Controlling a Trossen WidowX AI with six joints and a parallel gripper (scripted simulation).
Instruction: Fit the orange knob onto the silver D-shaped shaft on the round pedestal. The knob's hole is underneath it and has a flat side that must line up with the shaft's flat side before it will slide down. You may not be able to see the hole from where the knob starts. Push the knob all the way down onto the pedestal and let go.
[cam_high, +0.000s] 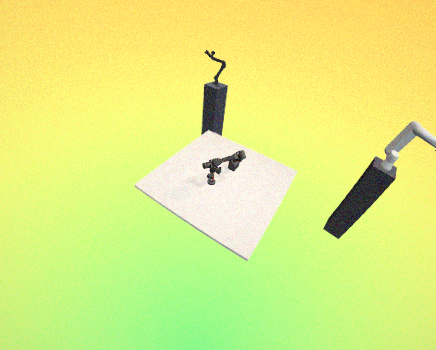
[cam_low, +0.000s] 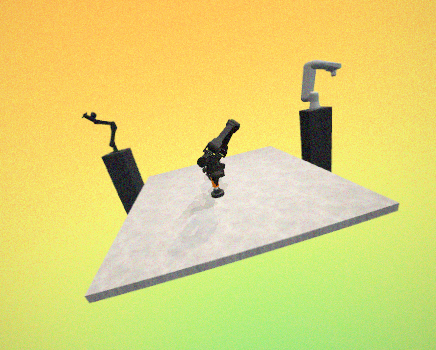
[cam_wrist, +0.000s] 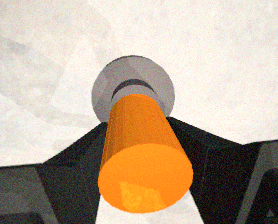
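The orange knob is 3 cm above my gripper tip. Round my gripper tip: silver shaft: 4 cm below.
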